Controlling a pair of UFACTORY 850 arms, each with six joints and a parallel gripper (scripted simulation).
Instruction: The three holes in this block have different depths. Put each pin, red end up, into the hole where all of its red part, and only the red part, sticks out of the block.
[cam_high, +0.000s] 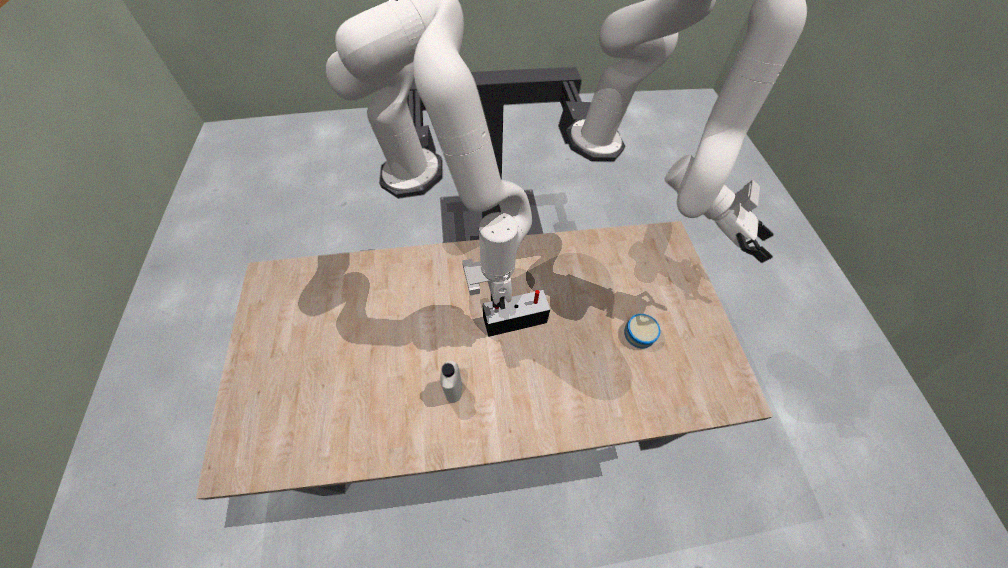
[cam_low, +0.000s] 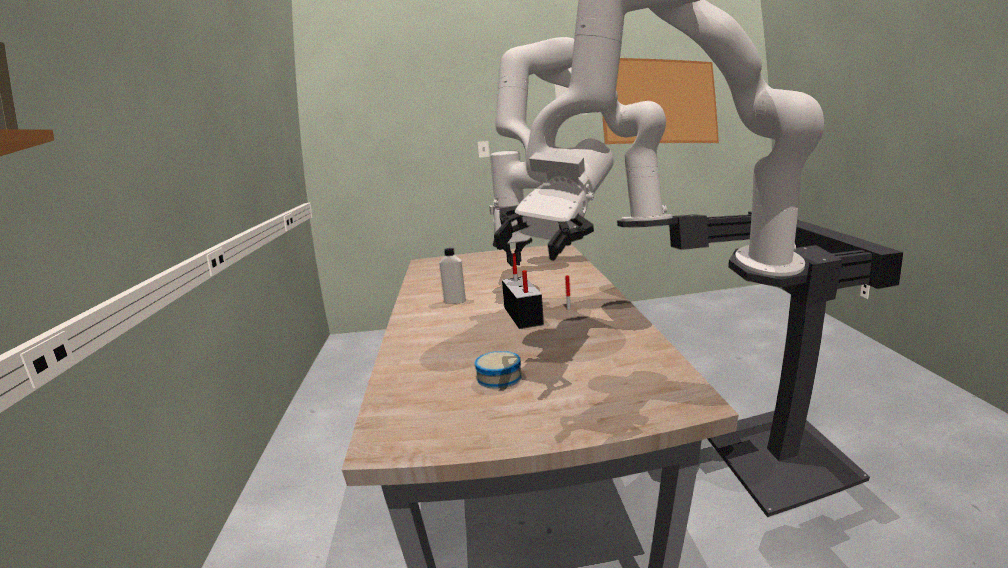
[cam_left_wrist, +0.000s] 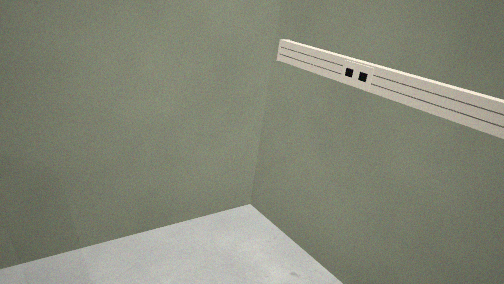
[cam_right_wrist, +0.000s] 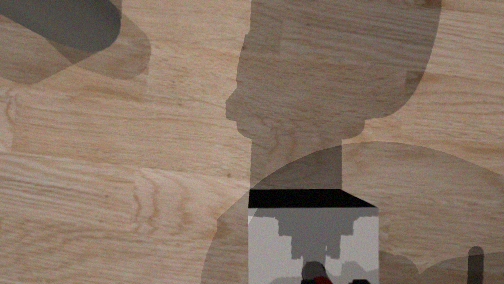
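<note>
My right gripper is now 60 mm to the right of the black block and 110 mm above it. The rest, counted from my right hand: round blue-rimmed tin (150 mm ahead, 420 mm to the left, 140 mm below); grey bottle (170 mm ahead, 170 mm to the right, 40 mm below).
</note>
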